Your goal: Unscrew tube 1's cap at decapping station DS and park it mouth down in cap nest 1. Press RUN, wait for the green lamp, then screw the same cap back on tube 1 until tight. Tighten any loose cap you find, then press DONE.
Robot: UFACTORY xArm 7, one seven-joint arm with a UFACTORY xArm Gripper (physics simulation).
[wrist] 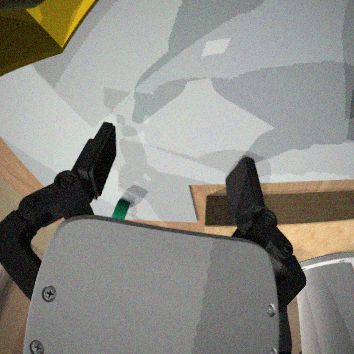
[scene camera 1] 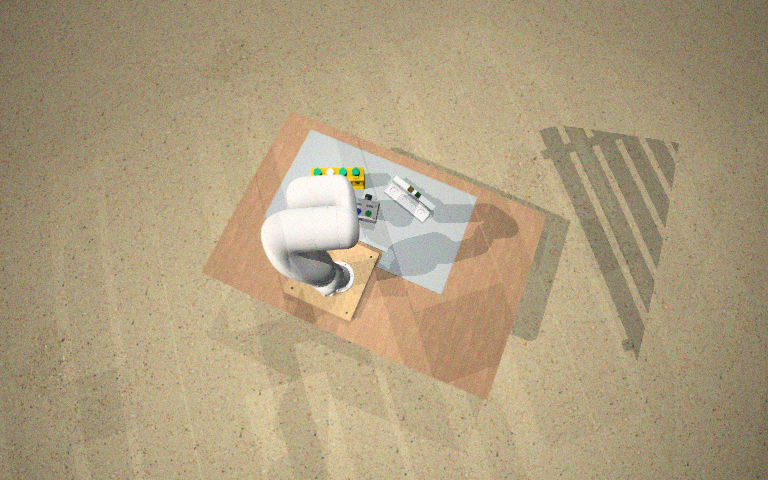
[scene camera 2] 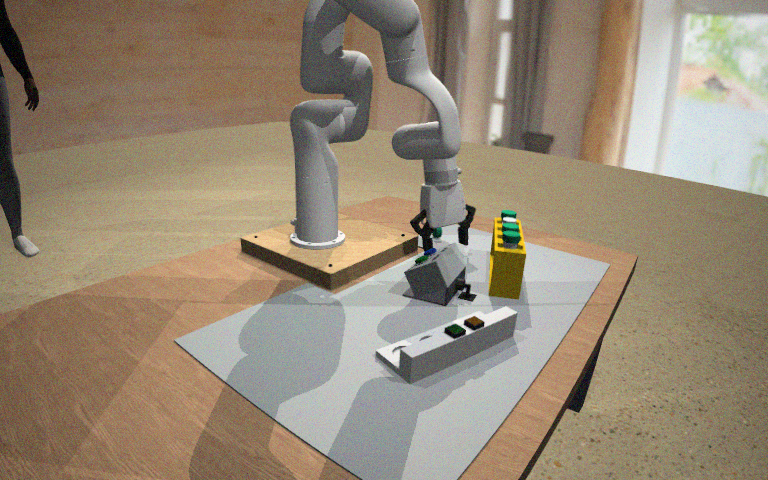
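Seen in the pictures: gripper, between the fingertips: (wrist: 177, 152); arm's base, origin of its link: (wrist: 320, 265) (scene camera 2: 317, 239).
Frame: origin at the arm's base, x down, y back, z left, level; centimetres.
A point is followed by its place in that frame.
Note:
My gripper (scene camera 2: 446, 245) {x 1.8, y -21.2, z 21.2 cm} (wrist: 177, 152) {x 1.8, y -21.2, z 21.2 cm} is open and empty, pointing down behind the grey button box; the arm hides it in scene camera 1. A green cap (scene camera 2: 437, 232) {x 1.4, y -13.5, z 28.3 cm} (wrist: 120, 209) {x 1.2, y -13.9, z 28.8 cm} shows low near the wooden base, towards the left finger in the wrist view; a pale grey patch adjoins it, and I cannot tell whether that is a tube. The yellow rack (scene camera 1: 361, 180) {x -6.0, y -39.3, z 9.9 cm} (scene camera 2: 505, 277) {x -1.0, y -42.1, z 10.3 cm} (wrist: 45, 30) {x 2.9, y -30.9, z 28.6 cm} holds tubes with green and white caps. The grey box (scene camera 2: 436, 280) {x -1.4, y -33.8, z -0.9 cm} has a blue button (scene camera 1: 358, 211) {x -3.7, y -27.4, z 5.2 cm} (scene camera 2: 430, 251) {x -3.9, y -28.1, z 4.7 cm} and a green button (scene camera 1: 368, 213) {x -3.7, y -28.6, z 1.1 cm} (scene camera 2: 421, 259) {x -3.8, y -29.2, z 0.3 cm}.
A white strip (scene camera 1: 407, 202) {x 2.3, y -42.5, z -11.0 cm} (scene camera 2: 453, 350) {x 0.6, y -47.2, z -15.2 cm} with round recesses has a dark green lamp (scene camera 1: 417, 194) {x -2.0, y -46.2, z -13.4 cm} (scene camera 2: 454, 330) {x -2.0, y -46.4, z -14.2 cm} and an amber-brown lamp (scene camera 1: 410, 189) {x -2.1, y -46.9, z -9.7 cm} (scene camera 2: 474, 322) {x -2.0, y -47.3, z -10.2 cm}, seemingly unlit. A small black bracket (scene camera 1: 368, 196) {x 0.8, y -36.5, z 5.5 cm} (scene camera 2: 466, 292) {x 2.3, y -36.7, z 5.4 cm} stands by the grey box. The wooden base (scene camera 1: 362, 283) {x 0.0, y -1.9, z -9.8 cm} (scene camera 2: 362, 257) {x 0.0, y -14.6, z -0.2 cm} carries the arm.

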